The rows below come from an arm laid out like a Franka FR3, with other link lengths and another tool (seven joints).
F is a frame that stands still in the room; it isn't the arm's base.
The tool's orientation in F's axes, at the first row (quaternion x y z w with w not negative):
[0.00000, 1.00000, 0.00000, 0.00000]
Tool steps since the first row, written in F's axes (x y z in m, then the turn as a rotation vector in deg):
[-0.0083, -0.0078, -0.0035, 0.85, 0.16, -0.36]
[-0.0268, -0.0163, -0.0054, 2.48, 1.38, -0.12]
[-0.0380, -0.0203, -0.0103, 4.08, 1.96, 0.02]
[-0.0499, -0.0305, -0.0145, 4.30, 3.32, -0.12]
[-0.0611, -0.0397, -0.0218, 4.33, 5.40, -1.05]
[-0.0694, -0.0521, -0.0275, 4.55, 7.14, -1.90]
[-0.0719, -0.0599, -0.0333, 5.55, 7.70, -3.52]
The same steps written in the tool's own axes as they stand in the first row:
[0.0083, -0.0078, 0.0035, -0.85, 0.16, 0.36]
[0.0268, -0.0163, 0.0054, -2.48, 1.38, 0.12]
[0.0380, -0.0203, 0.0103, -4.08, 1.96, -0.02]
[0.0499, -0.0305, 0.0145, -4.30, 3.32, 0.12]
[0.0611, -0.0397, 0.0218, -4.33, 5.40, 1.05]
[0.0694, -0.0521, 0.0275, -4.55, 7.14, 1.90]
[0.0719, -0.0599, 0.0333, -5.55, 7.70, 3.52]

